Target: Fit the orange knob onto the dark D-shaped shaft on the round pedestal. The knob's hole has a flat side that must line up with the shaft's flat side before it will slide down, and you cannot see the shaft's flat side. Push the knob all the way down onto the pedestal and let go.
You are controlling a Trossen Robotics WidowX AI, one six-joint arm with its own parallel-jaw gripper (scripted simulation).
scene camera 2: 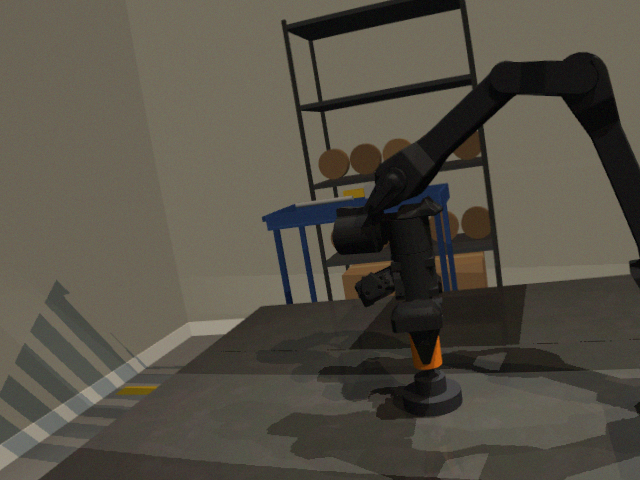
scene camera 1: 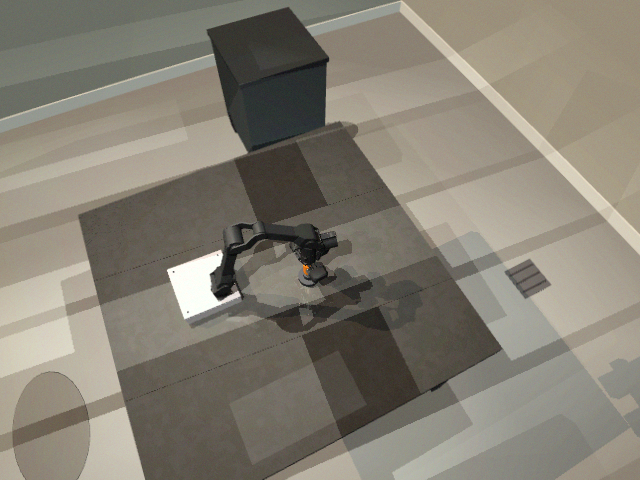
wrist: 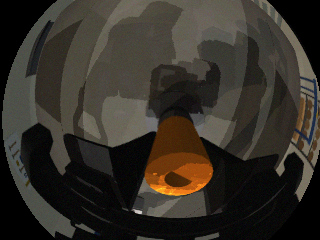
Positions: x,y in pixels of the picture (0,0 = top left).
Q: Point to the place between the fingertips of the gripper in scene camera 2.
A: At 427,357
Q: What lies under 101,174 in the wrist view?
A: The gripper.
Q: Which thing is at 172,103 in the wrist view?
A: A round dark pedestal.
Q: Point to an orange knob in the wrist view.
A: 178,164
